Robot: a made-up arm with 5 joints.
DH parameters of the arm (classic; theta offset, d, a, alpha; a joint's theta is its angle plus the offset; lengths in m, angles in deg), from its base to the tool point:
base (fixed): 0 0 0.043 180
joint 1: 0 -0.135 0.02 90
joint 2: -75.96 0 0.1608 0
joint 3: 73.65 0 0.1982 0
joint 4: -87.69 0.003 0 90
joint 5: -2.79 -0.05 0 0
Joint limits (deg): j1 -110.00..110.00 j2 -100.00..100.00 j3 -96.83..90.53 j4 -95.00..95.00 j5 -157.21..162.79
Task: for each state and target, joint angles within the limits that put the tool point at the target. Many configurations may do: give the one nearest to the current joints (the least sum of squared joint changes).
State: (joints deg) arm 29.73 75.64 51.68 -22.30 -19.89
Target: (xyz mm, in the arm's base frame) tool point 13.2 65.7 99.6
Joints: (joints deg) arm 63.22 91.01 90.53 8.85 -19.89
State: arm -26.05 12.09 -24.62 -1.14 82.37
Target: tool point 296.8 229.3 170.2
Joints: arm -41.59 21.46 2.12 4.90 82.37
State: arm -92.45 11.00 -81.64 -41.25 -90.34
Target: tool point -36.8 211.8 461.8
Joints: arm -109.89 30.14 -83.82 -55.69 -90.34
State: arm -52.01 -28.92 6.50 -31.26 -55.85
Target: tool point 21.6 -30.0 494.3
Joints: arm -59.17 -54.64 -15.32 -34.45 -55.85
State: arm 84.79 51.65 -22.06 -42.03 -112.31
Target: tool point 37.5 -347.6 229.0
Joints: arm 91.40 22.66 -2.52 -51.14 -112.31
